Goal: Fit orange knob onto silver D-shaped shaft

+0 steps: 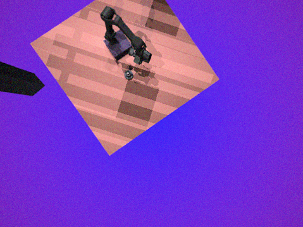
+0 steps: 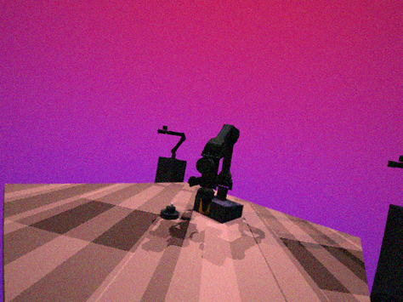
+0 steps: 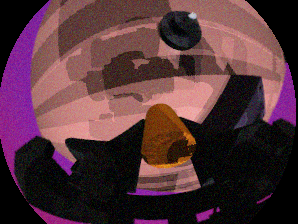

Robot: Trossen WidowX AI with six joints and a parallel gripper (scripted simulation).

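Right now the round dark pedestal is 170 mm to the right of my gripper tip, 50 mm below it and 10 mm ahead of it. Also, from my gripper tip: orange knob 30 mm above.
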